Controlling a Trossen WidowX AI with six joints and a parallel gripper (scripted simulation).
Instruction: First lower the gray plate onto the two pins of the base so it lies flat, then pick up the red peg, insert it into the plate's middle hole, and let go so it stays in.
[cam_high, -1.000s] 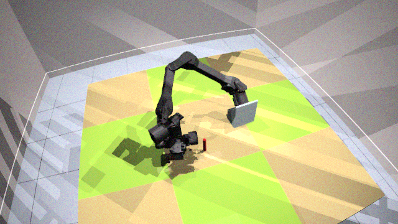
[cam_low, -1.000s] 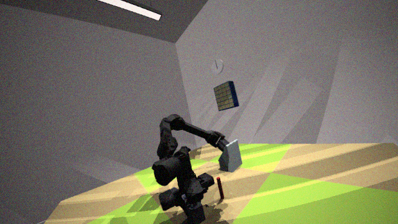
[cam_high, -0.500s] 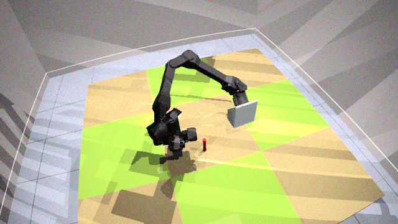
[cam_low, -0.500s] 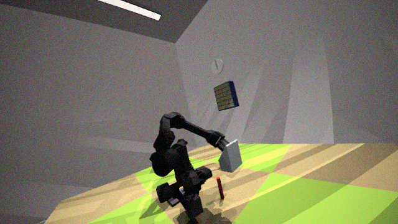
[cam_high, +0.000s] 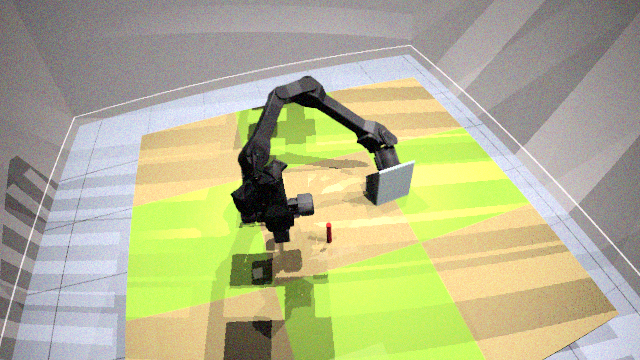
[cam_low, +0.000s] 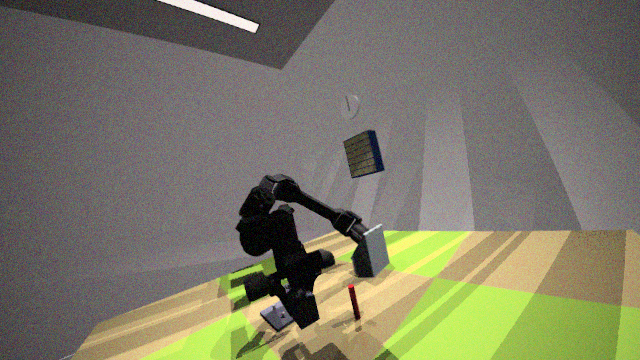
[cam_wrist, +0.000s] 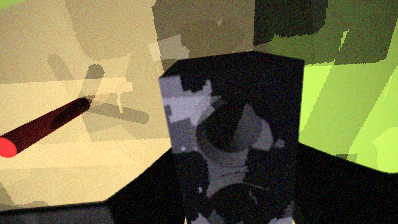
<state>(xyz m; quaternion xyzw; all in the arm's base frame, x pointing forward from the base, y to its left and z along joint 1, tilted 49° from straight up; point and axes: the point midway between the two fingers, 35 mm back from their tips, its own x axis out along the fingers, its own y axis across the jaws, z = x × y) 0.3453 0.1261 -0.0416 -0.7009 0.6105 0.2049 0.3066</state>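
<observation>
Right now the red peg is 13 cm behind my gripper tip, 2 cm to the left of it and 4 cm below it. Round my gripper tip: gray plate: 3 cm above.
</observation>
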